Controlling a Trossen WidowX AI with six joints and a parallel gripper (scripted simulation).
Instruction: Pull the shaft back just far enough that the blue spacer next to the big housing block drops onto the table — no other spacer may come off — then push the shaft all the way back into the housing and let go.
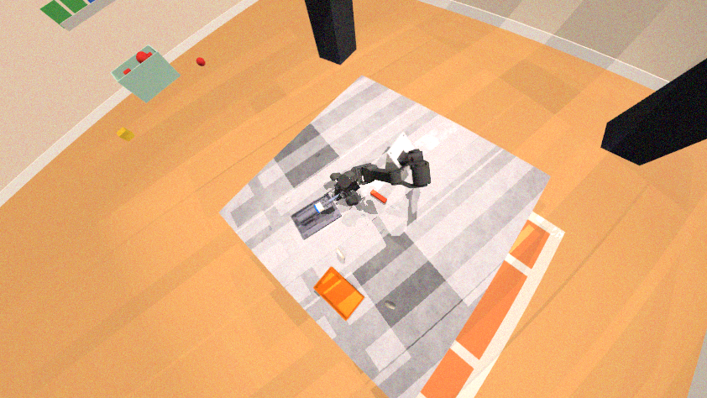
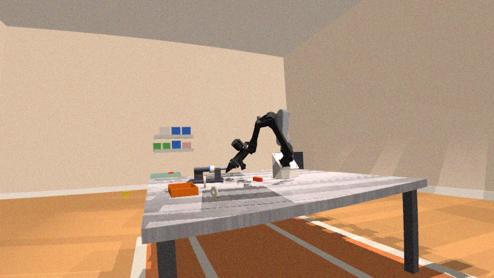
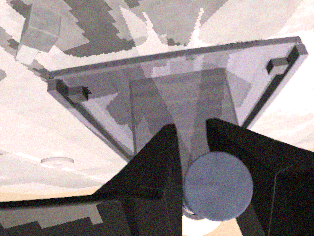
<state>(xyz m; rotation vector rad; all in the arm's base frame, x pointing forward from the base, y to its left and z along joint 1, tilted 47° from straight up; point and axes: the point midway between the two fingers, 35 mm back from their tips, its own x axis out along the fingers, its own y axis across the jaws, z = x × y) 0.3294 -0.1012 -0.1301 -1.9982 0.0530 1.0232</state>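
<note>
My gripper tip is now 10 cm short of the blue spacer, 4 cm to the left of it and 2 cm below it. From my gripper tip the other things lie so: orange tray 34 cm ahead, 26 cm to the left, 4 cm below.
</note>
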